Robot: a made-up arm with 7 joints.
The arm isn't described. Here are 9 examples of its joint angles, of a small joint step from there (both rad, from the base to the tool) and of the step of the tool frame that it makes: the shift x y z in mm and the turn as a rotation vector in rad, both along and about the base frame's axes.
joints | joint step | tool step
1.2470 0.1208 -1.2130 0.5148 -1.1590 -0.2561 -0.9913 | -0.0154 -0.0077 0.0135 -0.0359 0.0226 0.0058 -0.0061 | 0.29 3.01 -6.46 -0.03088 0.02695 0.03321
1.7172 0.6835 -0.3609 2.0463 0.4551 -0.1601 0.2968 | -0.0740 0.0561 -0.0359 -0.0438 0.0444 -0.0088 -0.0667 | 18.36 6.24 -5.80 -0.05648 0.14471 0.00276
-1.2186 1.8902 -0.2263 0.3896 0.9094 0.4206 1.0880 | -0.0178 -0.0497 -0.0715 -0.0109 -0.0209 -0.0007 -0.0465 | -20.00 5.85 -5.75 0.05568 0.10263 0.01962
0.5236 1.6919 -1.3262 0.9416 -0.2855 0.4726 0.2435 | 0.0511 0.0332 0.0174 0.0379 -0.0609 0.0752 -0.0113 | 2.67 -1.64 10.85 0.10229 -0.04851 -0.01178
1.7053 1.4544 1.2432 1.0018 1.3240 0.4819 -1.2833 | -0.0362 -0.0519 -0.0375 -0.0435 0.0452 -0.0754 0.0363 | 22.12 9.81 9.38 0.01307 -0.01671 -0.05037
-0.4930 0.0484 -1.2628 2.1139 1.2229 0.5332 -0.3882 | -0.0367 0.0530 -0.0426 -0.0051 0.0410 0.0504 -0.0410 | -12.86 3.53 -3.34 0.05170 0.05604 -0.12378
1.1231 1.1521 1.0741 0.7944 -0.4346 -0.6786 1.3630 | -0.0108 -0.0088 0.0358 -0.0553 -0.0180 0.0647 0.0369 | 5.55 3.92 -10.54 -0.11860 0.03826 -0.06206
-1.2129 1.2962 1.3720 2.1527 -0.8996 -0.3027 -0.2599 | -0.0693 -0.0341 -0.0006 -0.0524 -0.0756 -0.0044 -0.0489 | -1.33 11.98 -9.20 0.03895 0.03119 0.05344
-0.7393 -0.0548 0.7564 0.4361 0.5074 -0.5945 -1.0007 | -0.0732 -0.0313 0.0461 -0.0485 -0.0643 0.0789 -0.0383 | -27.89 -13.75 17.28 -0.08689 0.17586 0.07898
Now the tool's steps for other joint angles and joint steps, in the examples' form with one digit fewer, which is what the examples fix.
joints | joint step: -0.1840 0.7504 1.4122 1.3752 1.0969 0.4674 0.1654 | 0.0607 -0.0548 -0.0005 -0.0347 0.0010 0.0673 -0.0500
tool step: 0.5 -0.3 -18.2 -0.1558 -0.0084 0.0108
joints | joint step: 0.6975 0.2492 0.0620 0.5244 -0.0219 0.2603 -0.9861 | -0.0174 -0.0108 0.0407 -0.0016 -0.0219 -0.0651 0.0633
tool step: -3.5 -0.1 -5.1 -0.0353 -0.0466 -0.0468
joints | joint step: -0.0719 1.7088 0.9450 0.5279 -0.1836 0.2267 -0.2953 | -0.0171 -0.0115 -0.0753 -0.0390 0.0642 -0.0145 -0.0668
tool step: 2.1 5.4 -12.4 -0.0019 0.0144 0.0331
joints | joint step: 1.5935 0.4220 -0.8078 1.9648 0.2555 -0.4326 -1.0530 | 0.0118 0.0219 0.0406 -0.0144 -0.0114 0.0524 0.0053
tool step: 0.0 7.7 6.9 -0.0421 0.0046 0.0796
